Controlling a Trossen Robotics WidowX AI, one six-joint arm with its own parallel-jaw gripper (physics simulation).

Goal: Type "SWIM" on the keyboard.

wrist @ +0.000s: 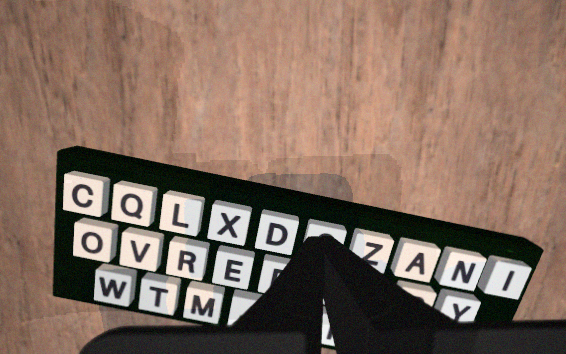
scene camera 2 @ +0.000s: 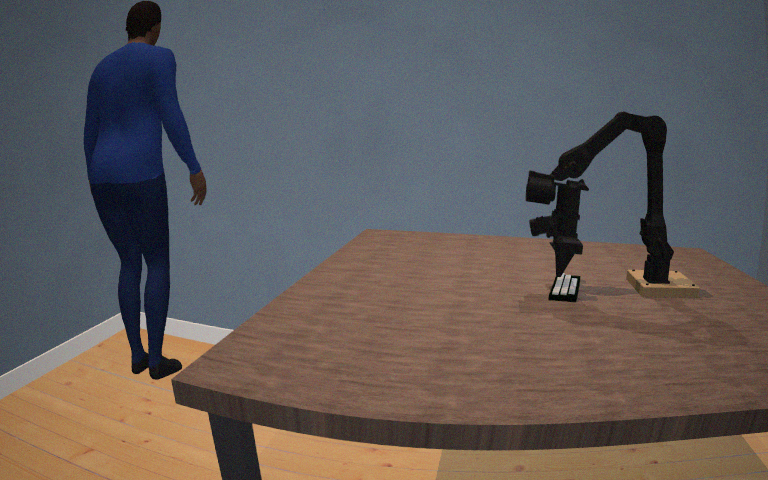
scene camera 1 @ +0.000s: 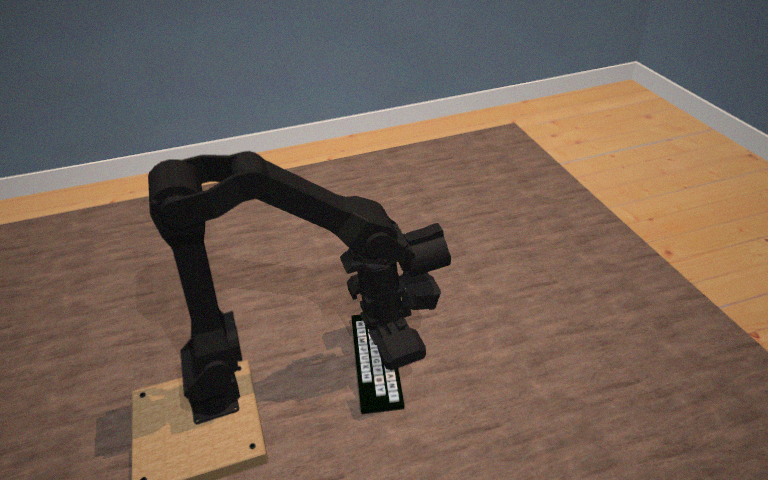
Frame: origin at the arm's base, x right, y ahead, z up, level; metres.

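Where they show: gripper, fingertip midpoint: [wrist: 319, 248] [scene camera 2: 558, 276]; arm's base, origin of the base link: [scene camera 2: 656, 280] [scene camera 1: 214, 400].
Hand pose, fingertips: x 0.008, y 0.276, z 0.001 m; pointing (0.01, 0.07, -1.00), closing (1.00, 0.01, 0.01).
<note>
Each offset is from my fingertips to the centre of the thing. Level surfaces: height alone.
The dark green keyboard @[dx -0.010, dy -0.020, dz -0.019 m] [scene camera 1: 370, 400] [scene camera 2: 565, 288] [wrist: 425, 228] lies on the table, its white keys in three rows. My gripper [scene camera 2: 560, 273] [wrist: 319, 248] is shut and empty, pointing down; its tips are at the S key @[dx +0.003, dy -0.004, dz -0.013 m] [wrist: 327, 228], between D and Z, and cover most of that letter. I cannot tell whether the key is pressed. The W key @[dx -0.083, dy -0.022, dz -0.013 m] [wrist: 114, 286], M key @[dx -0.047, dy -0.031, dz -0.013 m] [wrist: 202, 306] and I key @[dx +0.076, dy -0.021, dz -0.013 m] [wrist: 507, 278] show in the wrist view. The fingers hide several keys in the two nearer rows. In scene camera 1 the hand hides the fingertips.
The black arm [scene camera 1: 305, 198] [scene camera 2: 654, 181] stands on a wooden base plate [scene camera 1: 198, 447] [scene camera 2: 668, 290] on the brown table @[dz -0.027 m] [scene camera 1: 538, 339] [scene camera 2: 424, 339]. A person in blue [scene camera 2: 130, 113] stands beyond the table's far left side in scene camera 2.
</note>
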